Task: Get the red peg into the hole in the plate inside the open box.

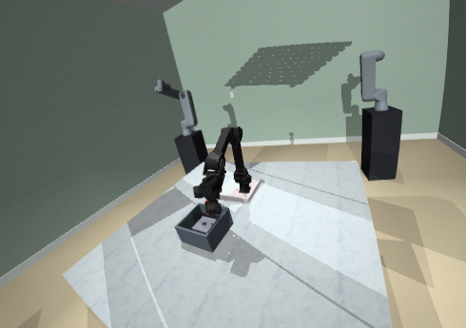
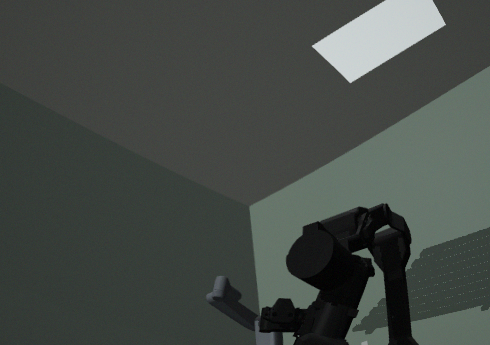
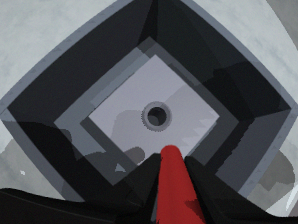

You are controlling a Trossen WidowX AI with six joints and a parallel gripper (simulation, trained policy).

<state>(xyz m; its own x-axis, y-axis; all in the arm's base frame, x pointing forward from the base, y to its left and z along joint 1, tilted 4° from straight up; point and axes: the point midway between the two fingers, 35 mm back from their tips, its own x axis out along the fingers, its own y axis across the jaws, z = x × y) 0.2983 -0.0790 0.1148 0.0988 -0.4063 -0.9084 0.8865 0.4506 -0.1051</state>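
Right now my gripper tip is 2 cm below the red peg and 1 cm to the right of it. The rest, counted from my gripper tip: dark box 9 cm below, 3 cm to the right, 2 cm ahead; plate 7 cm below, 3 cm to the right, 2 cm ahead.
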